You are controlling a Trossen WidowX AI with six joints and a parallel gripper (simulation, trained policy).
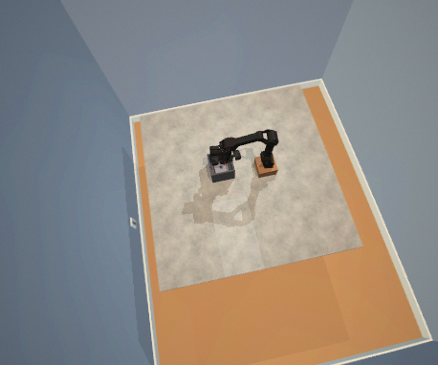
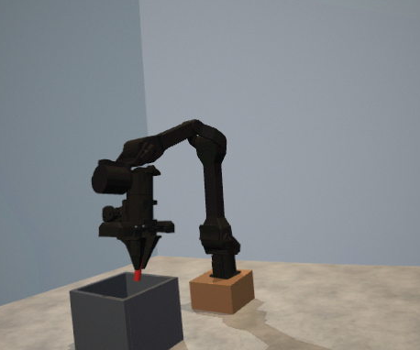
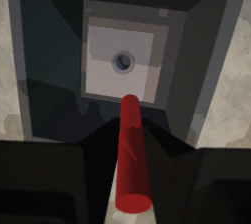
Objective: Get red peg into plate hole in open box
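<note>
Right now my gripper tip is 3 cm short of the plate, 2 cm to the left of it and 12 cm above it. The rest, counted from my gripper tip: red peg (2 cm above).
</note>
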